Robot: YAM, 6 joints.
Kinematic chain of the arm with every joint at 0, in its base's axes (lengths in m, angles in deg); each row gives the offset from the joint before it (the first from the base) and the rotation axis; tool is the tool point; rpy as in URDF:
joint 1: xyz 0 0 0.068 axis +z
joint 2: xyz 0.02 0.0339 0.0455 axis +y
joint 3: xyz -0.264 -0.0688 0 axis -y
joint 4: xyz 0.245 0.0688 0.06 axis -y
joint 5: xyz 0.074 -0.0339 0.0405 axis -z
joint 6: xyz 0.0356 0 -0.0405 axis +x
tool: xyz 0 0 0 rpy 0 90 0
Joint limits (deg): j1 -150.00..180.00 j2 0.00..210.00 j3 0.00..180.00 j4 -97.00..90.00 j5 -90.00..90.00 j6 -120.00..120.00
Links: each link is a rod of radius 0.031 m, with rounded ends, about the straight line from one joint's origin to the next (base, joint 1, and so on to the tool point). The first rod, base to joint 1, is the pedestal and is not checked.
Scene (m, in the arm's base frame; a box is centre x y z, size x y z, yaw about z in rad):
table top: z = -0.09
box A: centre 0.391 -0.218 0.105 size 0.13 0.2 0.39 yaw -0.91
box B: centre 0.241 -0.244 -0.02 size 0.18 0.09 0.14 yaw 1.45
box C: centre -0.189 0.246 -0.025 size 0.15 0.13 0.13 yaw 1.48
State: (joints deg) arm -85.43 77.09 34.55 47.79 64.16 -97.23
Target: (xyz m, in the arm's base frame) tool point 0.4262 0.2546 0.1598
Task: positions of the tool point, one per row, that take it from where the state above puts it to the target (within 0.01 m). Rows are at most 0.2 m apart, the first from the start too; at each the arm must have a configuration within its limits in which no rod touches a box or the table.
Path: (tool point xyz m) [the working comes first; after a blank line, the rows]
Joints at the target: 33.87 130.70 81.60 44.49 47.22 -97.23
Straight joint move there: touches box A.

1: 0.0555 -0.2889 0.3118
2: 0.1225 -0.2800 0.3688
3: 0.1814 -0.2477 0.4267
4: 0.2238 -0.1972 0.4836
5: 0.2443 -0.1365 0.5379
6: 0.3577 -0.0851 0.4641
7: 0.4349 0.0127 0.3726
8: 0.4592 0.1350 0.2691
9: 0.4262 0.2546 0.1599

